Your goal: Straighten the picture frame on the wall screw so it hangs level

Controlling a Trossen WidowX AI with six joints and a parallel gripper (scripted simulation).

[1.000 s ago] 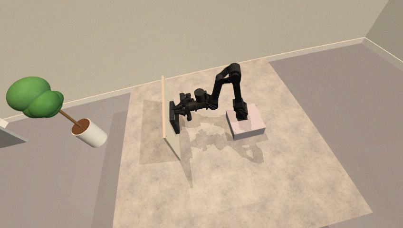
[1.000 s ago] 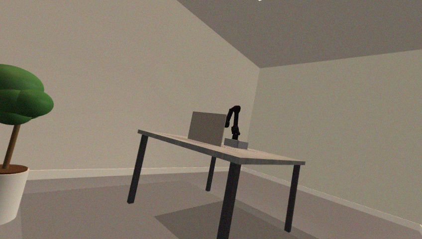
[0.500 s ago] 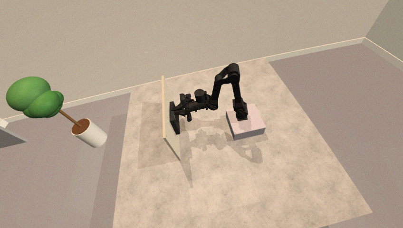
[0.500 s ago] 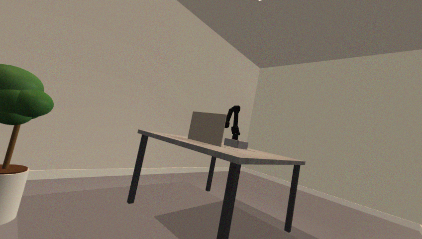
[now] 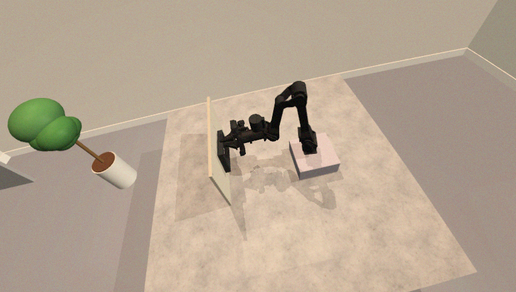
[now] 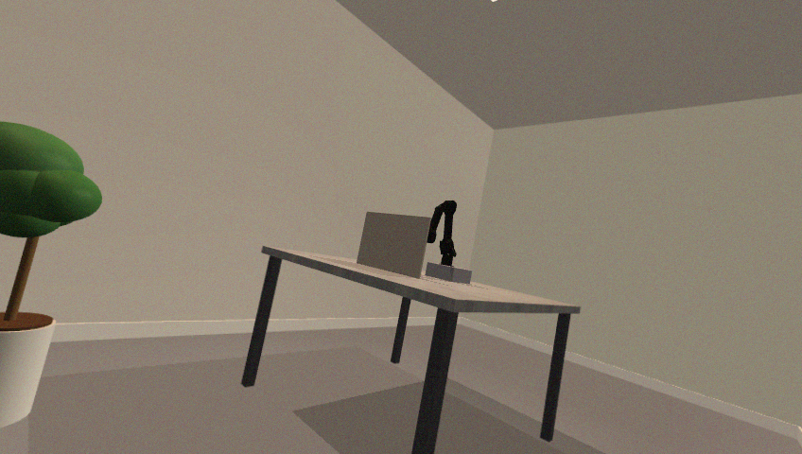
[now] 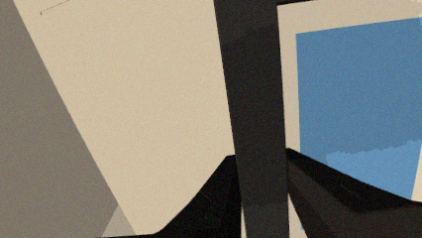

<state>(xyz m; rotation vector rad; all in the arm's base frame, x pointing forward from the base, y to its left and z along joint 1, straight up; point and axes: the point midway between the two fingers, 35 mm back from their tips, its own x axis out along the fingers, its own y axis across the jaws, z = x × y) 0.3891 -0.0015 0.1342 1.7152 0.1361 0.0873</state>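
My gripper tip is 1 cm short of the picture frame, 1 cm to the right of it and 5 cm above it. From my gripper tip the other things lie so: wall panel: 2 cm ahead, 1 cm to the right, 6 cm below.
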